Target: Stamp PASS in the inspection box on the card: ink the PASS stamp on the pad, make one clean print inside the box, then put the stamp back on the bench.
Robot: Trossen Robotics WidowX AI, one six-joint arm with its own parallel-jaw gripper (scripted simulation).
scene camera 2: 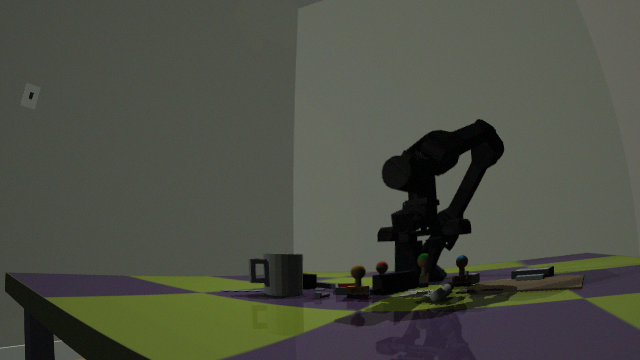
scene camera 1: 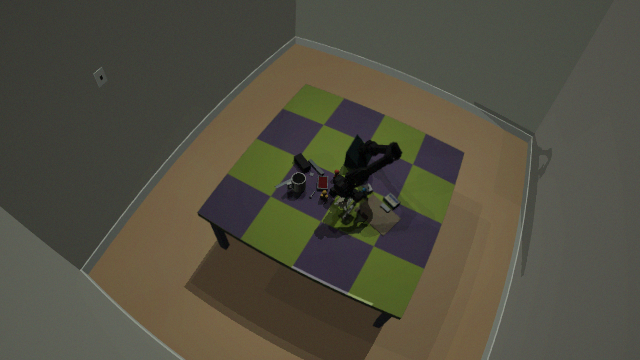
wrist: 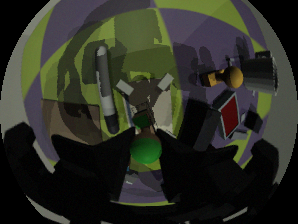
Labels:
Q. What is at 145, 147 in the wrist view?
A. A green-knobbed stamp.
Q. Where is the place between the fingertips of my gripper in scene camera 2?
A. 424, 275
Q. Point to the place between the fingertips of my gripper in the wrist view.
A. At 145, 131

